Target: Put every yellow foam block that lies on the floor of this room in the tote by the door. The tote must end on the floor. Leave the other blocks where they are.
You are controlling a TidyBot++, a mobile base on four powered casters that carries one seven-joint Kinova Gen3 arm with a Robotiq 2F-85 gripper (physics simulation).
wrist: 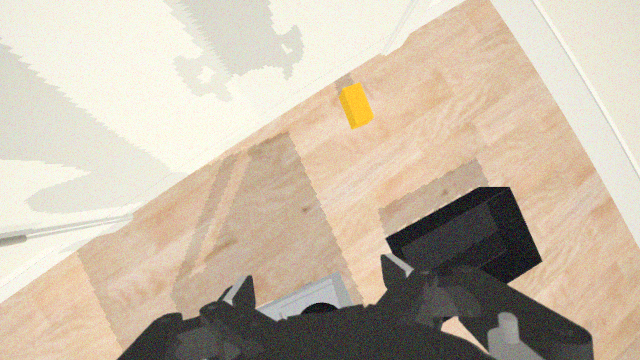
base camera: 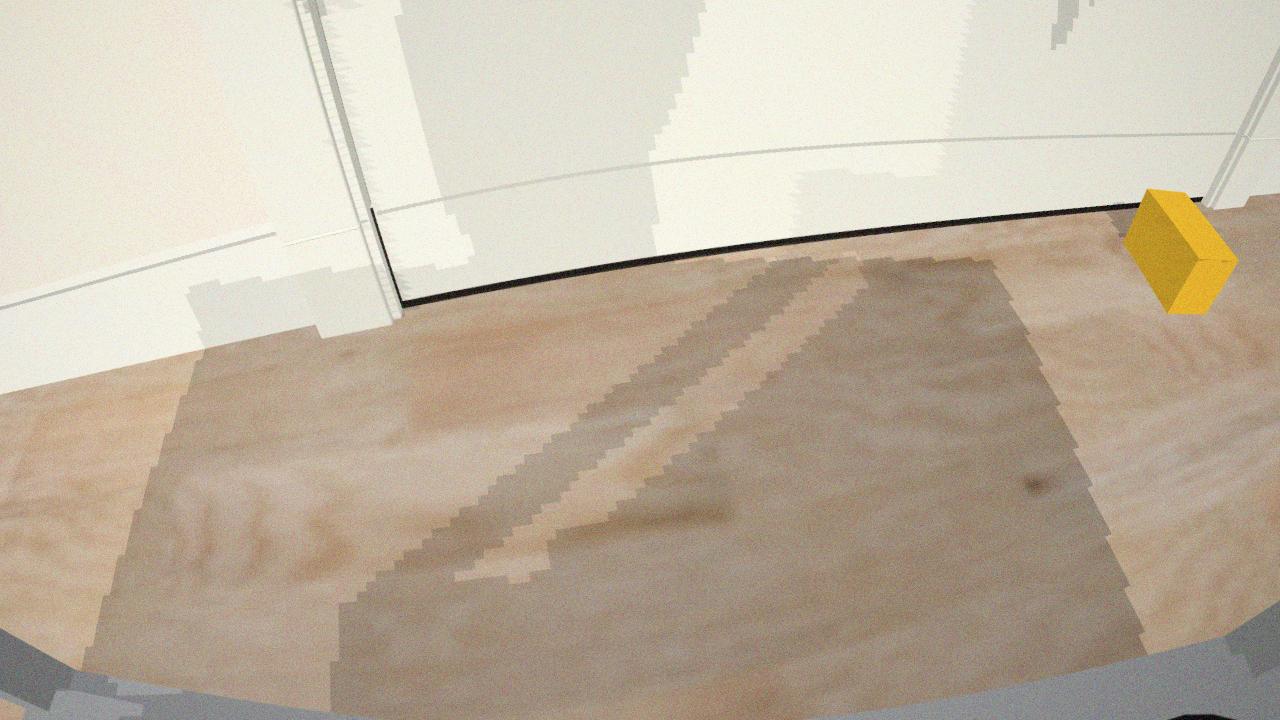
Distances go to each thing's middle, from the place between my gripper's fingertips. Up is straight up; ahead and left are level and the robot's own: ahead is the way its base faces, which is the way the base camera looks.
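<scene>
Black tote (wrist: 484, 228): my hand 31 cm to the left of it, 24 cm past it, 39 cm above it.
</scene>
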